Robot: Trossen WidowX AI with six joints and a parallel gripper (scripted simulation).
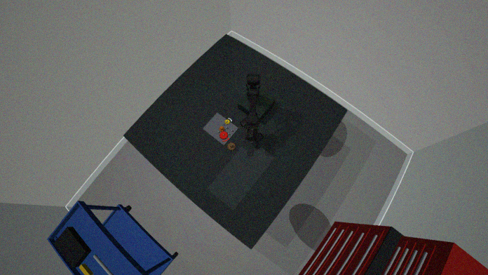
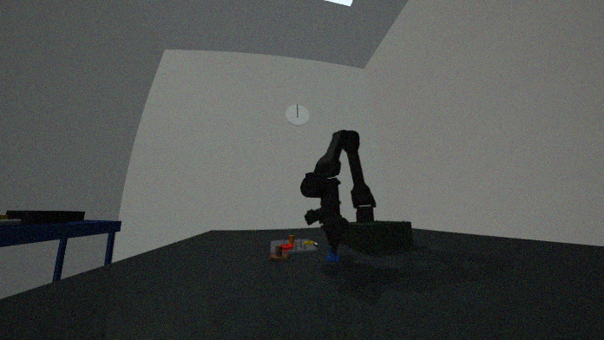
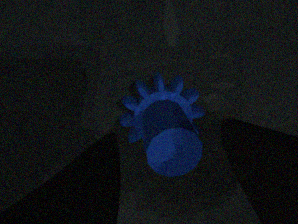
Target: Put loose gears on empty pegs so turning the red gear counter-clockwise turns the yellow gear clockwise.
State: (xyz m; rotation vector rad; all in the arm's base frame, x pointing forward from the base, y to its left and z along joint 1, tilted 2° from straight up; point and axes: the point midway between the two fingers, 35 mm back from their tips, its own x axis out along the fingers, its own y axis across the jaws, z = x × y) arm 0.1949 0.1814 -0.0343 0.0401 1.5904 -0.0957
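The orange gear lies 120 mm ahead of my gripper tip and 180 mm to the right of it. From my gripper tip the other things lie so: blue gear (10 mm below); then brown gear (160 mm ahead, 40 mm to the right, 10 mm below); then white arrow (20 mm ahead, 200 mm to the right, 20 mm below).
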